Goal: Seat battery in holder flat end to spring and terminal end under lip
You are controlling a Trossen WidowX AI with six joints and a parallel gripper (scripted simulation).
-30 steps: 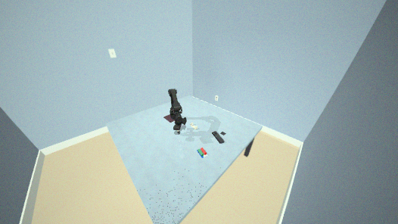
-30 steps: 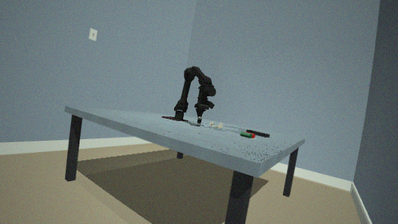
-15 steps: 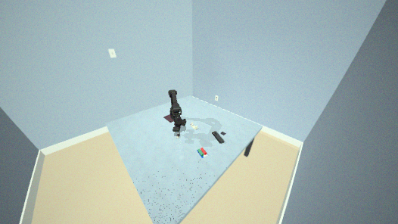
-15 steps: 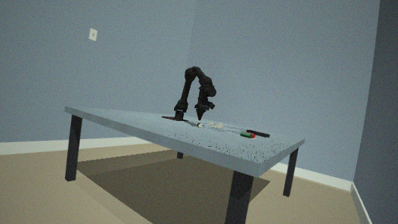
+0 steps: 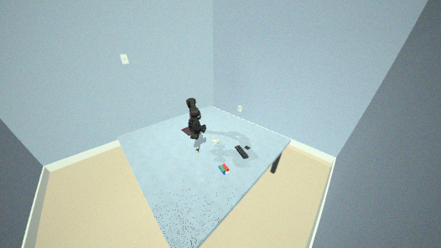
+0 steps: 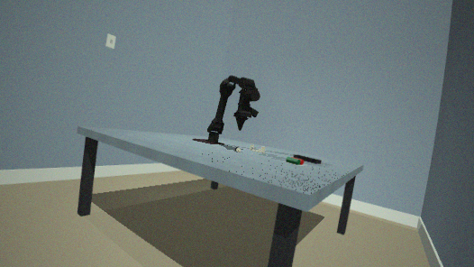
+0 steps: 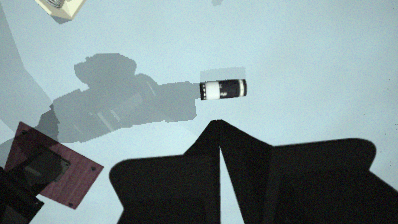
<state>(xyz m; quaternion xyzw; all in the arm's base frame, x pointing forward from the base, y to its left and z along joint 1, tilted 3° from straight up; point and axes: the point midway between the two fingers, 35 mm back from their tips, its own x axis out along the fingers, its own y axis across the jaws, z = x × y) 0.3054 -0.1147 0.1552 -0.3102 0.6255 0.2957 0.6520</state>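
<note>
My gripper tip is now 100 mm above the battery, 10 mm to the left of it and 10 mm short of it. Round my gripper tip: small black piece 380 mm to the left, 270 mm ahead, 110 mm below; then black bar 290 mm to the left, 280 mm ahead, 100 mm below.
</note>
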